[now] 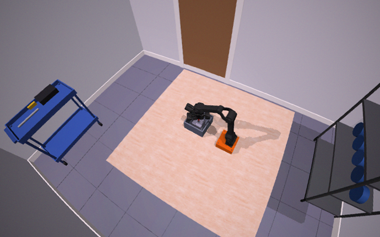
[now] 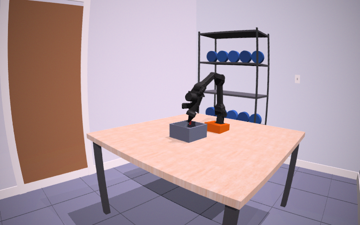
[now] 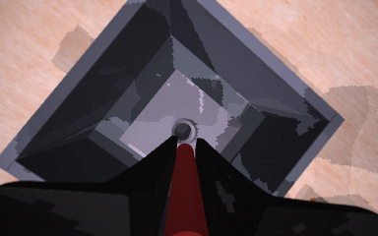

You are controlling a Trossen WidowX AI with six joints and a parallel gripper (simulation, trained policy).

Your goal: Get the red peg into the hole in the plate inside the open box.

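The red peg lies 1 cm behind my gripper tip, 1 cm to the left of it and 2 cm above it. From my gripper tip the other things lie so: pale plate: 6 cm below; then grey box: 8 cm below.
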